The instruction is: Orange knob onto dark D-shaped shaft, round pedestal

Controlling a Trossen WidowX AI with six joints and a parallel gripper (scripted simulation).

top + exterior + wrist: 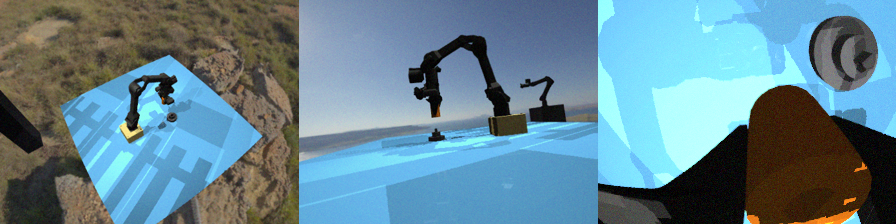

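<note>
Right now my gripper tip is 10 mm short of the pedestal, 90 mm to the left of it and 100 mm above it. From my gripper tip the other things lie so: orange knob: 20 mm above.
</note>
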